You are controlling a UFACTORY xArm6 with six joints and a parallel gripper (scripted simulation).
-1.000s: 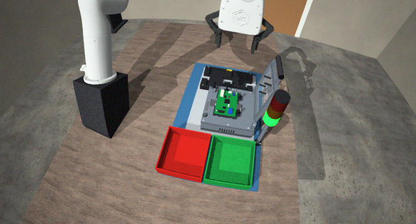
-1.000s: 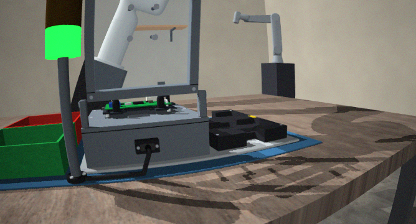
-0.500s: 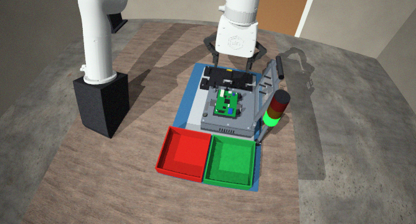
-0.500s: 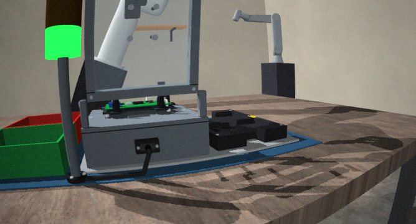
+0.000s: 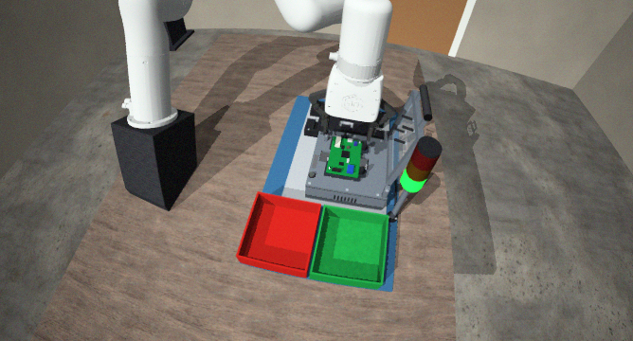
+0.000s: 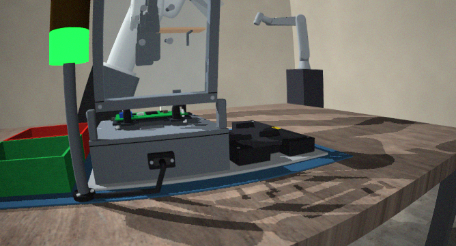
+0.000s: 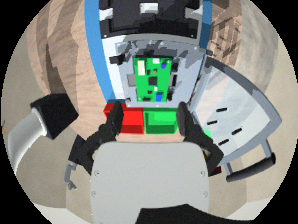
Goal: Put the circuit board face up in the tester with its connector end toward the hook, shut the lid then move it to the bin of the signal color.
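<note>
Now: the green circuit board 9 cm below my hand. The rest, counted from my hand: plate: 1 cm ahead, 1 cm to the left, 9 cm below; clear lid: 12 cm ahead, 2 cm above; green bin: 4 cm ahead, 20 cm to the right, 15 cm below.
</note>
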